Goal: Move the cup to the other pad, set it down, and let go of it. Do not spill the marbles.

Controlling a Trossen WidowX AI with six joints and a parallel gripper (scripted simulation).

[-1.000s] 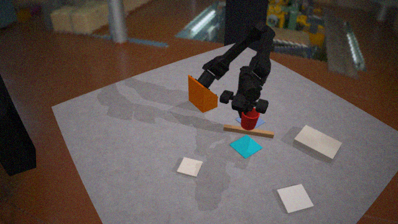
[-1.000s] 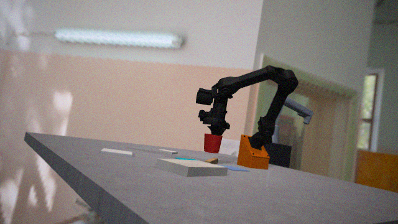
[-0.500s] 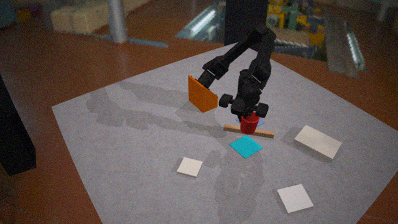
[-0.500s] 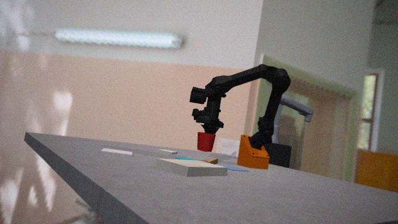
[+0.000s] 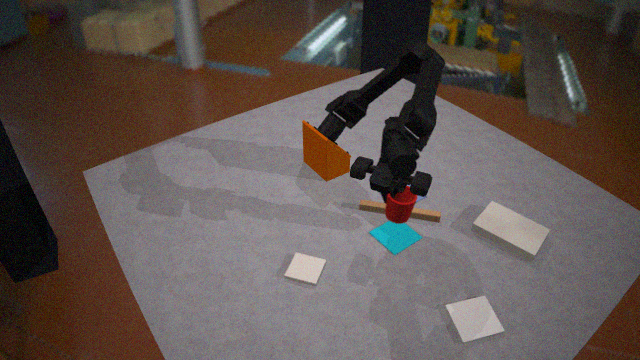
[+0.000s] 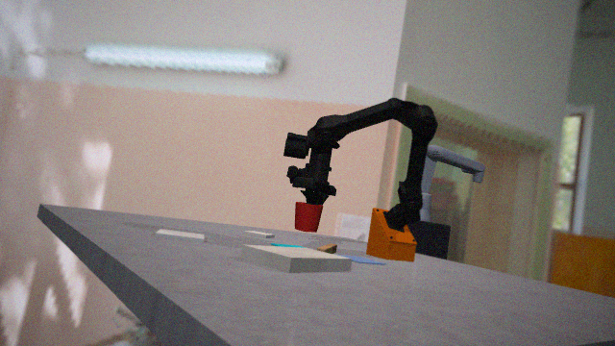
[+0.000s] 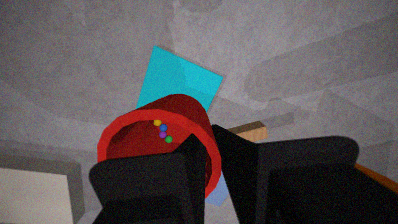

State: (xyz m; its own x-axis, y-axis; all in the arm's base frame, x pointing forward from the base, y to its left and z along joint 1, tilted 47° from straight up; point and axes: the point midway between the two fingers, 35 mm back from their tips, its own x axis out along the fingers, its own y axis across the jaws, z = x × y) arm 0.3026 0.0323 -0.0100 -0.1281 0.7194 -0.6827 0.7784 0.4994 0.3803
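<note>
My gripper tip is 9 cm above the cyan pad, 4 cm short of it and 1 cm to the right of it. Also, from my gripper tip: thick cream slab (29 cm to the left, 18 cm ahead, 7 cm below); wooden bar (8 cm below, 6 cm to the left, 3 cm behind); red cup (2 cm to the left, 2 cm ahead).
</note>
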